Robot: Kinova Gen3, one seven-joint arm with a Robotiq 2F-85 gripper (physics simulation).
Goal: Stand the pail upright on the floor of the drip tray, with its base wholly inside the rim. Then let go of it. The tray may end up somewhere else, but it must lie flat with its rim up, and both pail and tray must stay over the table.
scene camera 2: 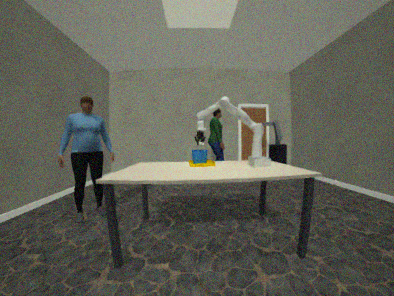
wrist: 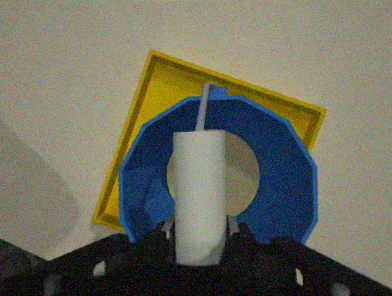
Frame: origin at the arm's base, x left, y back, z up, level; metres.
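Where they show: gripper, fingertip midpoint: (scene camera 2: 199, 145) (wrist: 202, 229); arm's base, origin of the base link: (scene camera 2: 256, 156).
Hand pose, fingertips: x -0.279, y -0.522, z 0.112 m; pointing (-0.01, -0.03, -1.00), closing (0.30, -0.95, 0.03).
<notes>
Things, the pixels of their top centre, and the offset from my fingertips. "pt": a spot on its surface instead. Level surfaces: height alone.
- blue pail, surface spot: (wrist: 287, 165) pt dx +0.060, dy -0.075, dz -0.099 m
- yellow drip tray, middle of its top: (wrist: 205, 166) (scene camera 2: 201, 161) dx +0.026, dy +0.007, dz -0.174 m
- pale table, its level: dz -0.207 m
The blue pail (scene camera 2: 199, 156) (wrist: 287, 165) is upright, its open top facing the wrist camera and its pale inner bottom showing. Its white handle grip (wrist: 200, 190) stands above the opening on a grey wire bail. My gripper (scene camera 2: 200, 142) (wrist: 202, 229) is shut on this handle grip, above the pail. The yellow drip tray (scene camera 2: 210, 164) (wrist: 152, 92) lies flat on the table, rim up, turned at an angle in the wrist view. The pail is over the tray and hides its near part. The pail's base is hidden, so I cannot tell whether it touches the tray floor.
The pale table (scene camera 2: 150, 174) carries the arm's base (scene camera 2: 259, 161) to the right of the tray. A person in a blue top (scene camera 2: 86, 132) stands at the left. A person in green (scene camera 2: 216, 131) and a black stand (scene camera 2: 278, 153) are behind the table.
</notes>
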